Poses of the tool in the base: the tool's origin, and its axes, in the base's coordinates. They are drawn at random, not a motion.
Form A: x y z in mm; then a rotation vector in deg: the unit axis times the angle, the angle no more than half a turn.
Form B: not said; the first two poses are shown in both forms.
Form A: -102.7 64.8 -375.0 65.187 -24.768 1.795
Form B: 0.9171 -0.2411 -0.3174 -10.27; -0.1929 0.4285 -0.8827 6.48; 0.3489 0.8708 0.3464 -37.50; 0 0 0 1
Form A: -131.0 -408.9 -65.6 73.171 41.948 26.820
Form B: 0.6918 0.0787 0.7178 -13.10; 0.6846 0.2449 -0.6866 -40.89; -0.2298 0.9664 0.1155 -6.56; 0 0 0 1
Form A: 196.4 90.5 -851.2 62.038 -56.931 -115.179
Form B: -0.4558 0.1780 -0.8721 19.64; -0.8010 -0.5094 0.3146 9.05; -0.3882 0.8419 0.3747 -85.12; 0 0 0 1
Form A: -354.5 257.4 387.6 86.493 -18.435 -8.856
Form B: 0.9481 -0.0983 -0.3024 -35.45; -0.2975 0.0618 -0.9527 25.74; 0.1123 0.9932 0.0293 38.76; 0 0 0 1
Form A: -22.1 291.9 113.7 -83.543 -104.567 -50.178
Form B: -0.1838 0.9803 -0.0720 -2.21; 0.5572 0.1642 0.8140 29.19; 0.8098 0.1095 -0.5764 11.37; 0 0 0 1
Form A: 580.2 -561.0 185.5 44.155 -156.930 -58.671
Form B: -0.8636 -0.4203 -0.2783 58.02; -0.4998 0.6420 0.5814 -56.10; -0.0657 0.6412 -0.7645 18.55; 0 0 0 1
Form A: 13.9 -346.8 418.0 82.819 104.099 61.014
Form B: -0.2456 0.5066 0.8265 1.39; 0.9686 0.0947 0.2298 -34.68; 0.0382 0.8570 -0.5139 41.80; 0 0 0 1
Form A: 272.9 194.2 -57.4 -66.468 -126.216 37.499
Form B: -0.4690 0.5742 -0.6710 27.29; 0.8475 0.5065 -0.1589 19.42; 0.2487 -0.6432 -0.7242 -5.74; 0 0 0 1
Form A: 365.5 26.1 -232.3 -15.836 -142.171 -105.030
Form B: -0.9831 0.1691 0.0702 36.55; 0.1167 0.2839 0.9517 2.61; 0.1410 0.9438 -0.2988 -23.23; 0 0 0 1
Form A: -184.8 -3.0 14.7 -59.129 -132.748 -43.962
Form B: -0.5961 0.7774 -0.2007 -18.48; 0.5040 0.5569 0.6602 -0.30; 0.6250 0.2925 -0.7238 1.47; 0 0 0 1
